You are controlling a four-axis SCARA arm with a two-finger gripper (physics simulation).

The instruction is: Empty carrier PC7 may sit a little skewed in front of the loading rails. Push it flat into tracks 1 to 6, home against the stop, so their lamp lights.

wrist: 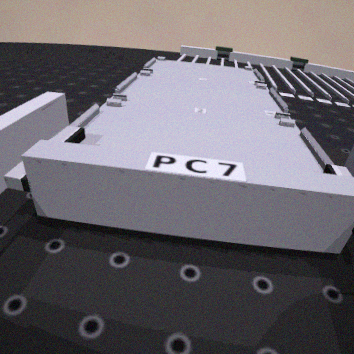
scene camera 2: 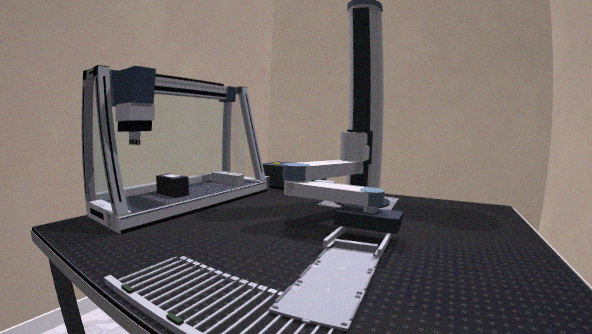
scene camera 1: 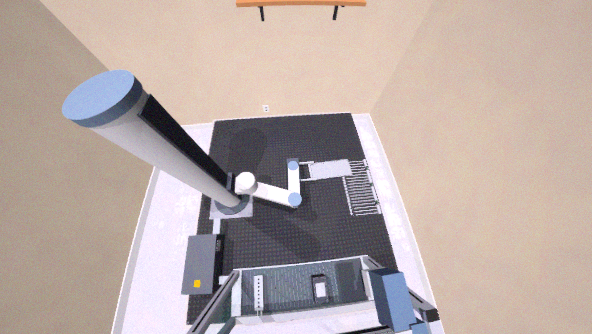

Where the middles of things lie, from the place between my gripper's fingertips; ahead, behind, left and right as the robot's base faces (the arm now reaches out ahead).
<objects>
My hand is 12 cm short of the carrier PC7 [scene camera 2: 333, 287], 1 cm to the right of it and 1 cm above it. From my hand the other things lie so: controller box [scene camera 1: 202, 257] 73 cm behind, 54 cm to the right, 3 cm above.
</objects>
